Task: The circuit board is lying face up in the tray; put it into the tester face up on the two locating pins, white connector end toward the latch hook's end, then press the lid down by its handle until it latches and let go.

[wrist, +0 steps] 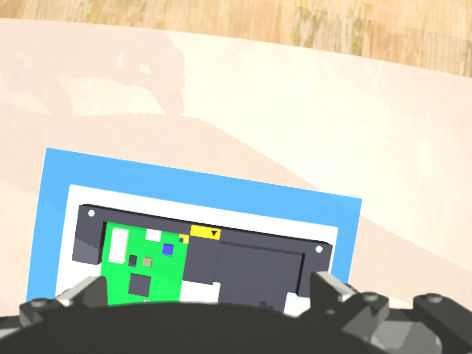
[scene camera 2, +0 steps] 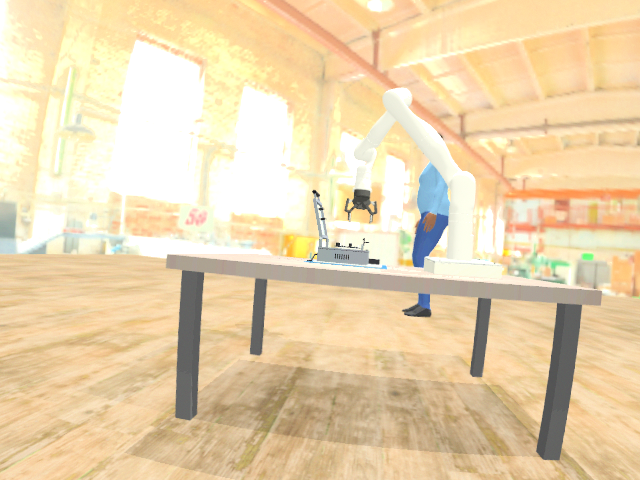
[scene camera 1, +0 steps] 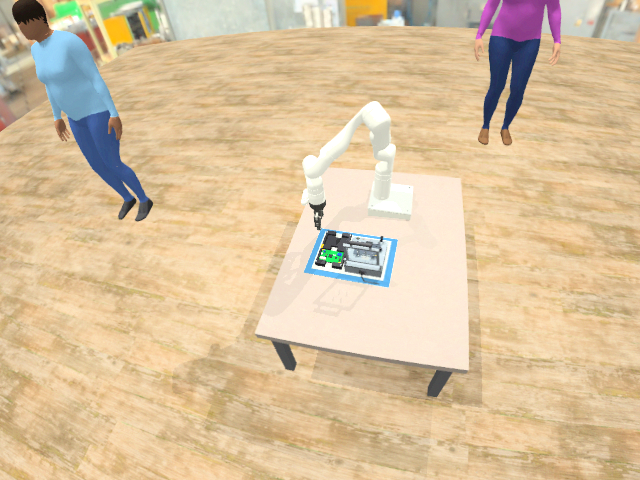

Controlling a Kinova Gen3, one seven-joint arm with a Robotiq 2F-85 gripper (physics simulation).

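Pixels of known places: gripper, fingertip midpoint: (wrist: 209,298) (scene camera 2: 359,222) (scene camera 1: 320,223); arm's base, link origin: (scene camera 2: 458,259) (scene camera 1: 381,194).
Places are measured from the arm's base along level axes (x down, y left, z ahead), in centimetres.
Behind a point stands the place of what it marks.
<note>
The green circuit board (scene camera 1: 331,256) @(y -18.7, x 3.3, z 45.4 cm) (wrist: 142,265) @(y -21.1, x 3.6, z 44.9 cm) lies face up in the dark tray (wrist: 89,245) @(y -22.4, x 2.7, z 49.5 cm). Its white connector (wrist: 119,245) @(y -22.7, x 2.7, z 46.9 cm) is at the left end in the wrist view. The tester (scene camera 1: 364,267) @(y -1.4, x -0.5, z 52.3 cm) (scene camera 2: 341,256) @(y 7.0, x 2.4, z 44.0 cm) stands beside the tray. Its lid (scene camera 2: 320,219) @(y -0.5, x -11.0, z 53.8 cm) is raised nearly upright, with a black handle (scene camera 2: 315,193) @(y 2.1, x -20.6, z 56.2 cm) at the top. The latch hook (scene camera 2: 364,241) @(y 5.0, x -3.7, z 36.2 cm) stands at the opposite end. My gripper (scene camera 1: 318,227) @(y -24.2, x -12.7, z 39.1 cm) (scene camera 2: 360,221) @(y -24.2, x -12.7, z 39.1 cm) (wrist: 209,298) @(y -24.2, x -12.7, z 39.1 cm) is open and empty, above the tray end of the fixture. It hides the near part of board and tray in the wrist view. The locating pins are too small to make out.
A blue-edged white mat (scene camera 1: 310,269) @(y -27.5, x 5.3, z 53.4 cm) (wrist: 200,187) @(y -28.3, x 5.3, z 40.8 cm) lies under tray and tester on the table (scene camera 1: 413,320) @(y 23.1, x 5.5, z 72.4 cm) (scene camera 2: 232,263) @(y 46.4, x 6.4, z 70.8 cm). A black cable (scene camera 1: 369,280) @(y 1.4, x 5.3, z 55.0 cm) leaves the tester. The arm's white base (scene camera 1: 391,206) @(y 6.5, x 0.5, z 8.3 cm) (scene camera 2: 462,268) @(y 17.4, x 3.0, z 2.5 cm) stands behind. Two people (scene camera 1: 77,77) (scene camera 1: 516,20) stand on the floor.
</note>
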